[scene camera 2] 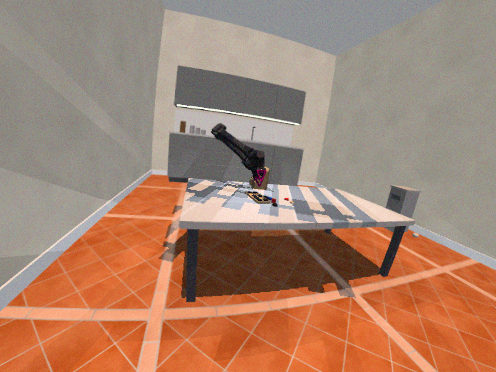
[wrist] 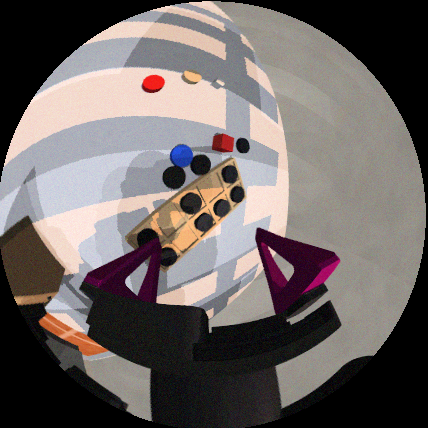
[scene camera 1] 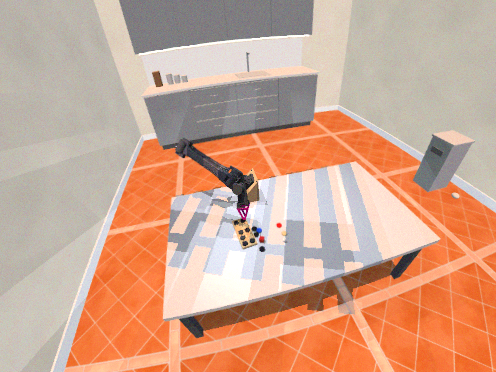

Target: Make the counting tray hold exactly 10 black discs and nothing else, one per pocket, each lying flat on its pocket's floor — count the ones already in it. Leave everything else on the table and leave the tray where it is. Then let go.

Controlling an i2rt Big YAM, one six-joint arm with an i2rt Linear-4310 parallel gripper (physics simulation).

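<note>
The wooden tray (scene camera 1: 248,247) (wrist: 186,241) has two rows of pockets. Several pockets hold black discs, such as those at the far end (wrist: 230,174) and near end (wrist: 168,256). Three pockets look empty: two in the row nearer the blue disc, one in the other row. Two loose black discs (wrist: 200,164) (wrist: 174,177) lie beside the tray; a third (scene camera 1: 262,249) (wrist: 242,145) lies past its far end. My gripper (scene camera 1: 243,218) (scene camera 2: 259,185) (wrist: 206,238) is open and empty, above the tray's near end. One fingertip partly overlaps a disc in the wrist view.
A blue disc (scene camera 1: 259,230) (wrist: 181,155) lies by the two loose black discs. A red cube (scene camera 1: 262,239) (wrist: 223,143) is near the tray's far end. A red disc (wrist: 153,83), a tan piece (wrist: 192,76) and a small pale piece (wrist: 218,83) lie farther off. A brown box-like object (scene camera 1: 253,191) stands behind.
</note>
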